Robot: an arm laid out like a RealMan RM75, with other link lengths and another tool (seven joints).
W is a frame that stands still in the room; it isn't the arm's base.
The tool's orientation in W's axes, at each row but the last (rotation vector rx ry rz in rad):
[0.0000, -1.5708, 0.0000]
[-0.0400, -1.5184, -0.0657]
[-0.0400, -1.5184, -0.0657]
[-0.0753, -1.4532, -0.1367]
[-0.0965, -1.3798, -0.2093]
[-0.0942, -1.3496, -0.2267]
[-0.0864, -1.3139, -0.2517]
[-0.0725, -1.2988, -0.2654]
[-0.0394, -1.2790, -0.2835]
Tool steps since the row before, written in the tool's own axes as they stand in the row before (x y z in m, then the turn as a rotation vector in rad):
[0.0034, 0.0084, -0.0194, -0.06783, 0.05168, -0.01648]
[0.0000, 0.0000, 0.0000, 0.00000, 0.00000, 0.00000]
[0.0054, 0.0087, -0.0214, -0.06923, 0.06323, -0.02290]
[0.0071, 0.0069, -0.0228, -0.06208, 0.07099, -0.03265]
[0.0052, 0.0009, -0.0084, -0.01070, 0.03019, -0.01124]
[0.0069, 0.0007, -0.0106, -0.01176, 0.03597, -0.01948]
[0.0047, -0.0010, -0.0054, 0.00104, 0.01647, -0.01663]
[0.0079, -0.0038, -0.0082, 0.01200, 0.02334, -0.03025]
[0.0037, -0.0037, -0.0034, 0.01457, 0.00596, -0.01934]
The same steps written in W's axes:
[0.0194, 0.0084, 0.0034, 0.01648, 0.05168, -0.06783]
[0.0000, 0.0000, 0.0000, 0.00000, 0.00000, 0.00000]
[0.0222, 0.0071, 0.0044, 0.02359, 0.06280, -0.06939]
[0.0242, 0.0034, 0.0046, 0.03505, 0.06883, -0.06319]
[0.0092, -0.0012, 0.0036, 0.01511, 0.02835, -0.01098]
[0.0117, -0.0022, 0.0044, 0.02402, 0.03246, -0.01346]
[0.0060, -0.0027, 0.0031, 0.01977, 0.01242, -0.00194]
[0.0087, -0.0065, 0.0050, 0.03686, 0.01464, 0.00552]
[0.0033, -0.0049, 0.0020, 0.02328, -0.00057, 0.00892]

